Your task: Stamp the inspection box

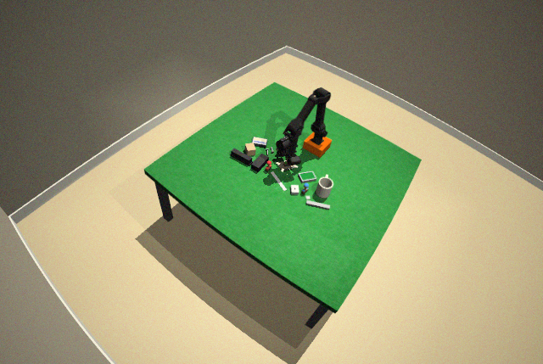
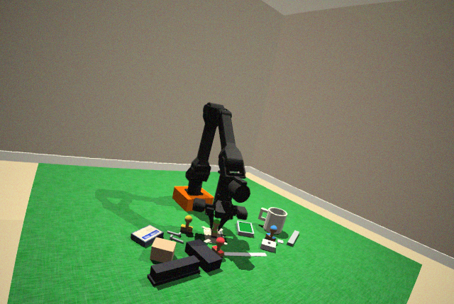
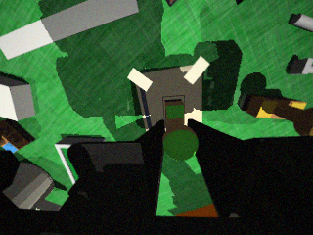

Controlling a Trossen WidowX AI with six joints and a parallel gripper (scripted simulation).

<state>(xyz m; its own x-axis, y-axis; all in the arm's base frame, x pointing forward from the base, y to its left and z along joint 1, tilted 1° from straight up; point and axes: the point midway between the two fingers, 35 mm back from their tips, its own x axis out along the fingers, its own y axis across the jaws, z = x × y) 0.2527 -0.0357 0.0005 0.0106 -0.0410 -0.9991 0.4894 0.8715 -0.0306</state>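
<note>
My gripper tip is now right at the green-knobbed PASS stamp. Round my gripper tip: red-knobbed stamp: 11 cm ahead, 5 cm to the right; cream card: 2 cm below; yellow-knobbed stamp: 9 cm to the right, 4 cm behind.
</note>
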